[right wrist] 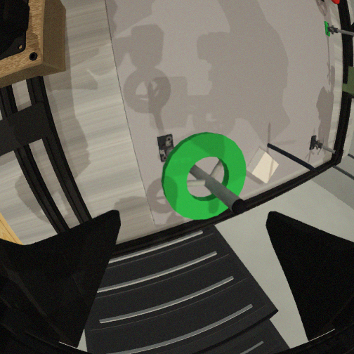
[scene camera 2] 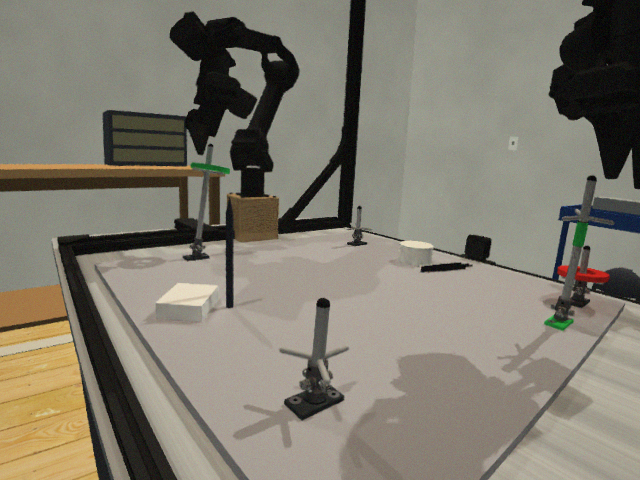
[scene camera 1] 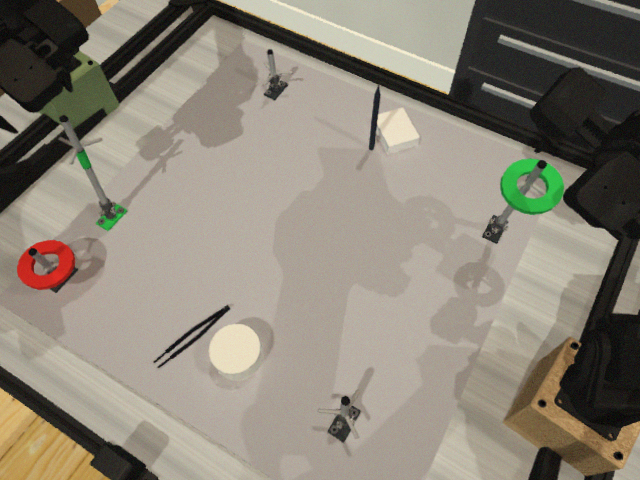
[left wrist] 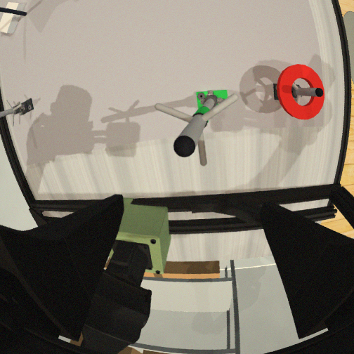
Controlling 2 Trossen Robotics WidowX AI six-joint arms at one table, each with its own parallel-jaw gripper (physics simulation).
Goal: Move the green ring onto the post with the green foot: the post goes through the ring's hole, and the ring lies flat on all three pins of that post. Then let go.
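Places are measured from the left arm's base along level axes (x down, y ahead, z right), in metres.
Pixels of known places: left gripper, between the fingertips: (scene camera 2: 626,184) (scene camera 1: 42,110); right gripper, between the fingertips: (scene camera 2: 205,146) (scene camera 1: 567,177); right arm's base, origin of its link: (scene camera 2: 252,195) (scene camera 1: 594,397).
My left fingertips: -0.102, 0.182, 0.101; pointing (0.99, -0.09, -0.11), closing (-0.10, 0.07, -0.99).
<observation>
Ahead of a thing's pixels: the offset from my left fingertips to its top centre, as dx, dy, dz. "pt": to the spot under its first point.
The green ring @(+0.014, +0.541, -0.290) (scene camera 1: 509,186) (scene camera 2: 221,169) (right wrist: 175,182) lies around a tall grey post @(pt +0.121, +0.528, -0.308) (scene camera 1: 504,214) (scene camera 2: 203,196) with a dark foot, high up on its pins. The tall post with the green foot @(pt +0.101, +0.046, +0.009) (scene camera 1: 94,180) (scene camera 2: 571,268) (left wrist: 194,129) carries no ring; its three pins are bare. My right gripper (scene camera 2: 201,149) (right wrist: 195,219) is open and empty, close to the top of the ring's post and slightly above the ring. My left gripper (scene camera 2: 625,181) (left wrist: 194,206) is open and empty, raised near the green-footed post's top. Its fingers are partly hidden in scene camera 1.
A red ring @(+0.134, +0.072, +0.131) (scene camera 1: 26,268) (scene camera 2: 599,276) (left wrist: 284,95) sits on a short post near the green-footed one. Two short posts @(pt +0.129, +0.076, -0.338) (scene camera 1: 272,67) @(pt +0.181, +0.516, +0.054) (scene camera 1: 339,431), a dark upright rod @(+0.046, +0.286, -0.339) (scene camera 1: 374,118), a white block @(+0.166, +0.300, -0.387) (scene camera 1: 398,129), a white cylinder @(+0.151, +0.351, +0.060) (scene camera 1: 234,348) and black tweezers @(pt +0.178, +0.296, +0.021) (scene camera 1: 227,308) stand or lie about.
</observation>
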